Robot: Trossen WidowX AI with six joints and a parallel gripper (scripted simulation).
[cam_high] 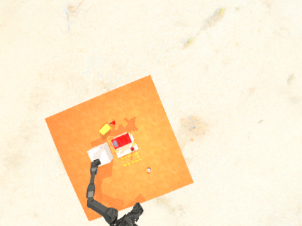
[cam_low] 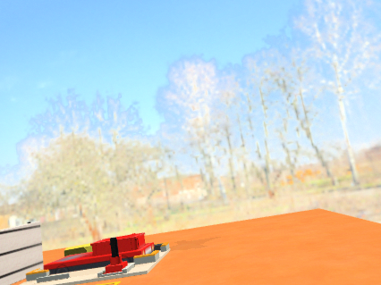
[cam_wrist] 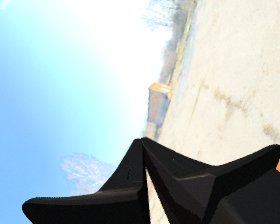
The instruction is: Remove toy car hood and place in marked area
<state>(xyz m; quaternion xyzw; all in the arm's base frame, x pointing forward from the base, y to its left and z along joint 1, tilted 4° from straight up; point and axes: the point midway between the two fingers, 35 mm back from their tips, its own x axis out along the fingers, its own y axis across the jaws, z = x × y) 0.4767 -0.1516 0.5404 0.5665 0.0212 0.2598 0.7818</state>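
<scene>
Right now the red hood is 140 mm behind my gripper tip, 260 mm to the left of it and 630 mm below it. Also, from my gripper tip: black-and-white wheel 20 mm behind, 150 mm to the right, 660 mm below; then cream base plate 170 mm behind, 230 mm to the left, 660 mm below; then yellow block 300 mm behind, 440 mm to the left, 660 mm below.
</scene>
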